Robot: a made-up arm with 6 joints. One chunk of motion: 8 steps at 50 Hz.
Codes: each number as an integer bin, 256 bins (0 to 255) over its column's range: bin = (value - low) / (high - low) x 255, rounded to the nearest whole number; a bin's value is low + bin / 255 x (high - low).
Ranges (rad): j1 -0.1..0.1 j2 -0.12..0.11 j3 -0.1..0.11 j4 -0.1..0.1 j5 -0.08..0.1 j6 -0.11..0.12
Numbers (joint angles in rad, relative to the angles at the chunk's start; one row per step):
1: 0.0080 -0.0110 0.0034 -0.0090 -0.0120 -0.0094
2: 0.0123 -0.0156 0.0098 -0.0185 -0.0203 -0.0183
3: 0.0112 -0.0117 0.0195 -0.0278 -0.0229 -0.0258
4: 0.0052 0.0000 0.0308 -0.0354 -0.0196 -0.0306
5: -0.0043 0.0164 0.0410 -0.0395 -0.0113 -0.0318
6: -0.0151 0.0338 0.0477 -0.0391 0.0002 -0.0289
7: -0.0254 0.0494 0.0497 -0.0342 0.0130 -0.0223
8: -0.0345 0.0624 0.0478 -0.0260 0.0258 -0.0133
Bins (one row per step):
1: 138 121 126 116 96 112
2: 143 116 133 104 85 102
3: 142 120 145 92 81 93
4: 134 133 159 82 86 88
5: 122 151 171 77 97 87
6: 108 171 179 78 114 90
7: 95 188 182 84 132 97
8: 84 202 179 94 150 107

